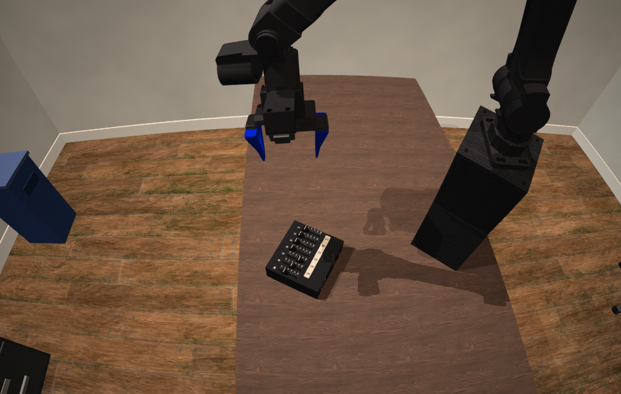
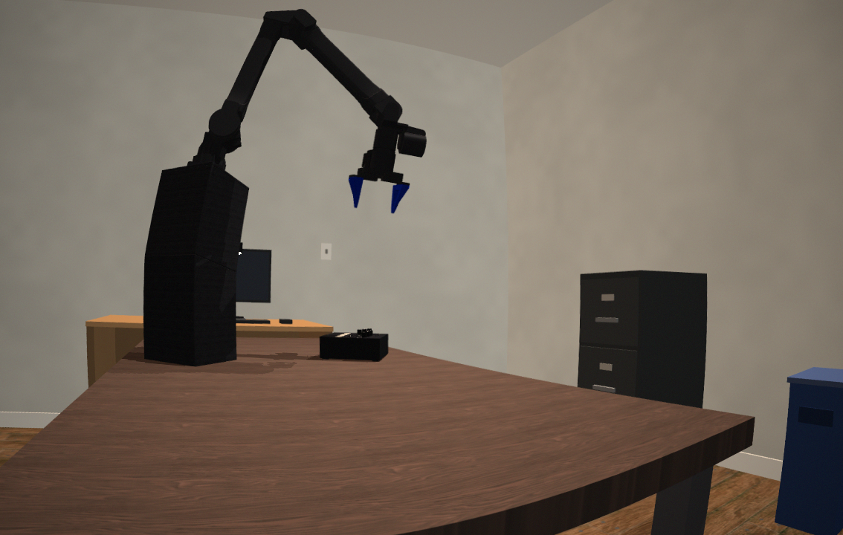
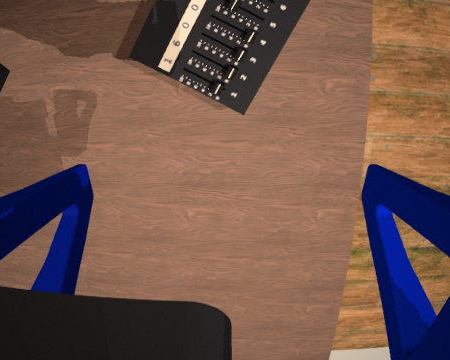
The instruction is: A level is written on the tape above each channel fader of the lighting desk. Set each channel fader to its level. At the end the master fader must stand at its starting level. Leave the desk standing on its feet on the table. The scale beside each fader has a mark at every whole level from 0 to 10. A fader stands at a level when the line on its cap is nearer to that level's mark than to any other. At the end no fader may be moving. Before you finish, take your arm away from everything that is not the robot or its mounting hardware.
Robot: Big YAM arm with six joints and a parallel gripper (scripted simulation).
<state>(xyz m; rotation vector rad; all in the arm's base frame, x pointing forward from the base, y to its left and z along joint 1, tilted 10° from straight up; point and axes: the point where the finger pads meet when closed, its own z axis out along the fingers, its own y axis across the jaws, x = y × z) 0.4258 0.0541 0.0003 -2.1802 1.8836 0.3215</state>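
The fader 2 is 20 mm behind my hand, 20 mm to the right of it and 310 mm below it. Round my hand: fader 4: 30 mm to the left, 310 mm below; fader 1: 30 mm behind, 40 mm to the right, 310 mm below; fader 3: 10 mm behind, 310 mm below.
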